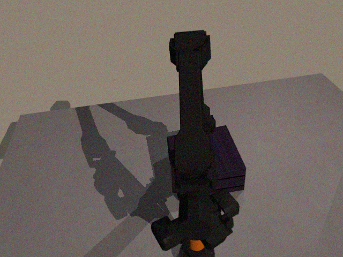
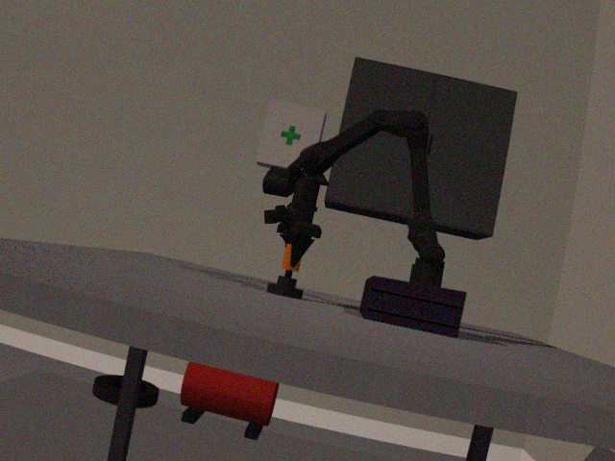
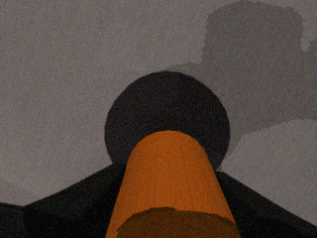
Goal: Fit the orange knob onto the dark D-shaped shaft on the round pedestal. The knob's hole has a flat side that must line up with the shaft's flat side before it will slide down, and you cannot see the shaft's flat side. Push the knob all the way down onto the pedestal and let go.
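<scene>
Now: gripper tip 20 mm below the orange knob. Also, from my gripper tip: dark round pedestal 40 mm below.
</scene>
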